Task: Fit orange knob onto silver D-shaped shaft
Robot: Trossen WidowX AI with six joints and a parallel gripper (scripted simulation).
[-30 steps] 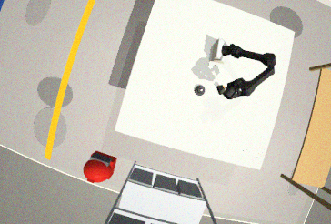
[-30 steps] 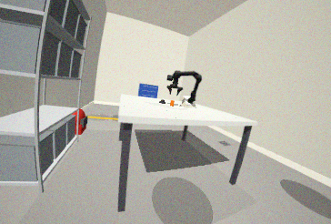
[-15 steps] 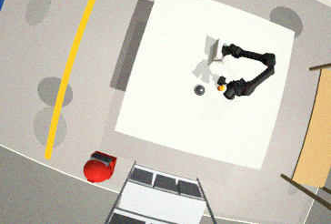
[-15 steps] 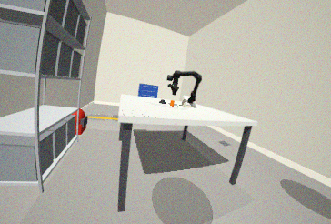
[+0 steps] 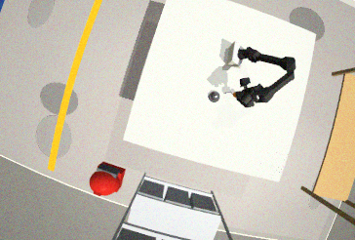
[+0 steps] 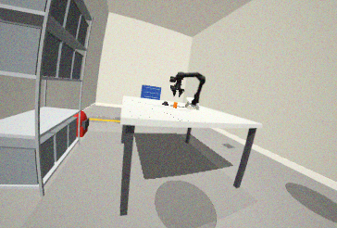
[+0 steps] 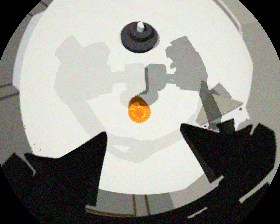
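Now: gripper tip 8 cm above the orange knob. The rest, counted from my gripper tip: dark round pedestal (15 cm to the right, 9 cm below, 7 cm ahead).
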